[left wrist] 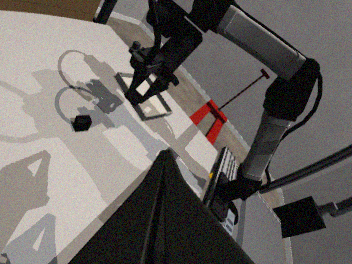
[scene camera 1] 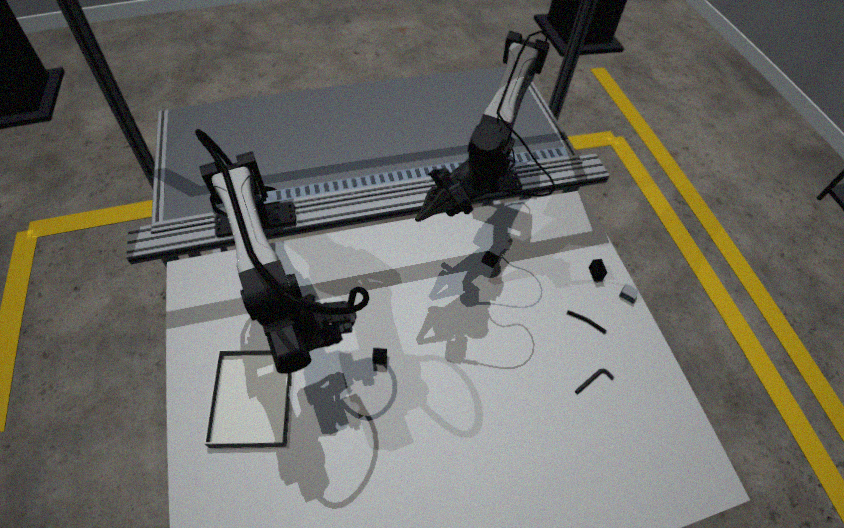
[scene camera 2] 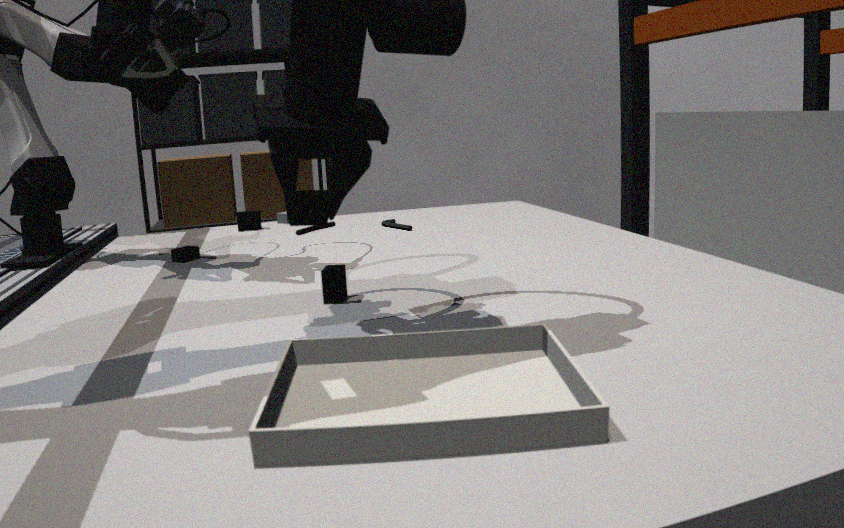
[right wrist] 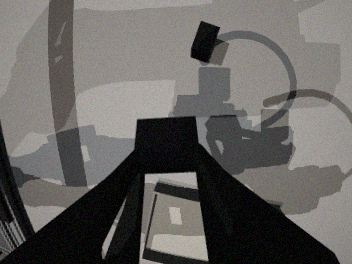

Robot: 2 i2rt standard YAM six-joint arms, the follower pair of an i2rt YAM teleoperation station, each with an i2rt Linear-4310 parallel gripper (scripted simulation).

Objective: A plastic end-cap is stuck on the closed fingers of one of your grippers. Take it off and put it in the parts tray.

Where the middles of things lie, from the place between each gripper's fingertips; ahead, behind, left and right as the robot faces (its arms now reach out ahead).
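Labels:
My right hand [scene camera 2: 310,216] is 1 cm to the right of the black end-cap [scene camera 2: 312,207]; going by their middles, of the things named here the end-cap is the nearest to my right hand. The parts tray [scene camera 2: 435,393] is 10 cm below my right hand, 5 cm ahead of it and 18 cm to the right of it.
My left hand [scene camera 1: 416,220] is 15 cm above the black end-cap, 14 cm short of it and 20 cm to the left of it. As for the parts tray, it is 25 cm below my left hand, 19 cm ahead of it and 39 cm to the right of it. By its middle, the parts tray is nearer to my right hand than to my left hand.

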